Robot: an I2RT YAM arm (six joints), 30 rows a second.
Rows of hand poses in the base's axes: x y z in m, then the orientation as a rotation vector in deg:
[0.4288 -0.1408 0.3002 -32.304 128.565 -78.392]
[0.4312 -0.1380 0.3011 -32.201 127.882 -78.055]
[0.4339 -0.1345 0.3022 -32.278 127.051 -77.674]
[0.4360 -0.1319 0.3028 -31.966 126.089 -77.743]
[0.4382 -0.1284 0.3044 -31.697 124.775 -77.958]
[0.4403 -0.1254 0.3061 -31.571 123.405 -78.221]
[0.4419 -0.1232 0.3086 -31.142 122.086 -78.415]
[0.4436 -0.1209 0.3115 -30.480 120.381 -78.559]
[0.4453 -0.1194 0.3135 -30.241 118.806 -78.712]
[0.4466 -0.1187 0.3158 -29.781 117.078 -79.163]
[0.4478 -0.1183 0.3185 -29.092 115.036 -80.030]
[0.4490 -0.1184 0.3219 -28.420 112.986 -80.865]
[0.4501 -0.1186 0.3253 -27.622 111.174 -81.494]
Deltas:
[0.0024 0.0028 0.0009 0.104 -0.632 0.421]
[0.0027 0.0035 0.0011 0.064 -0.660 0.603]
[0.0021 0.0026 0.0006 -0.190 -0.864 0.298]
[0.0022 0.0035 0.0016 -0.381 -1.076 0.435]
[0.0021 0.0030 0.0017 -0.465 -1.033 0.512]
[0.0016 0.0022 0.0025 -0.343 -1.162 0.361]
[0.0017 0.0023 0.0029 -0.354 -1.578 0.451]
[0.0017 0.0015 0.0020 -0.441 -1.260 0.589]
[0.0013 0.0007 0.0023 -0.635 -1.427 0.414]
[0.0012 0.0004 0.0027 -0.951 -1.691 0.251]
[0.0012 -0.0001 0.0034 -0.953 -1.686 0.262]
[0.0011 -0.0002 0.0034 -0.727 -1.613 0.172]

